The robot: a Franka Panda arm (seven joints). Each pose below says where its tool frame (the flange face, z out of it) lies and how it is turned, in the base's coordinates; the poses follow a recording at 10 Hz.
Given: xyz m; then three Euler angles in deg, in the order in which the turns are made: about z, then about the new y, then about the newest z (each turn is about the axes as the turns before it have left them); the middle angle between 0 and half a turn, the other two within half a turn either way.
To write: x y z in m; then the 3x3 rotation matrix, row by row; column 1 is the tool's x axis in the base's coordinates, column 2 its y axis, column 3 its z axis. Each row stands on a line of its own. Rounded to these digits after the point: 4 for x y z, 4 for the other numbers.
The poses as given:
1: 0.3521, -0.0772, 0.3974, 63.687, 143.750, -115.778
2: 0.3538, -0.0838, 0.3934, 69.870, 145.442, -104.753
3: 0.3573, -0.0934, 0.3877, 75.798, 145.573, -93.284
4: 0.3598, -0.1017, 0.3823, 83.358, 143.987, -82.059
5: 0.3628, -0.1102, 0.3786, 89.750, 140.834, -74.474
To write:
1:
0.3521, -0.0772, 0.3974
0.9626, 0.0679, 0.2621
-0.0848, -0.8437, 0.5300
0.2572, -0.5325, -0.8064

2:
0.3538, -0.0838, 0.3934
0.9801, -0.0350, 0.1952
-0.1359, -0.8354, 0.5326
0.1444, -0.5485, -0.8236

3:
0.3573, -0.0934, 0.3877
0.9794, -0.1465, 0.1387
-0.1991, -0.8124, 0.5481
0.0324, -0.5644, -0.8248

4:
0.3598, -0.1017, 0.3823
0.9708, -0.2299, 0.0680
-0.2256, -0.7798, 0.5840
-0.0812, -0.5823, -0.8089

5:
0.3628, -0.1102, 0.3786
0.9626, -0.2709, 0.0028
-0.2117, -0.7459, 0.6316
-0.1691, -0.6085, -0.7753

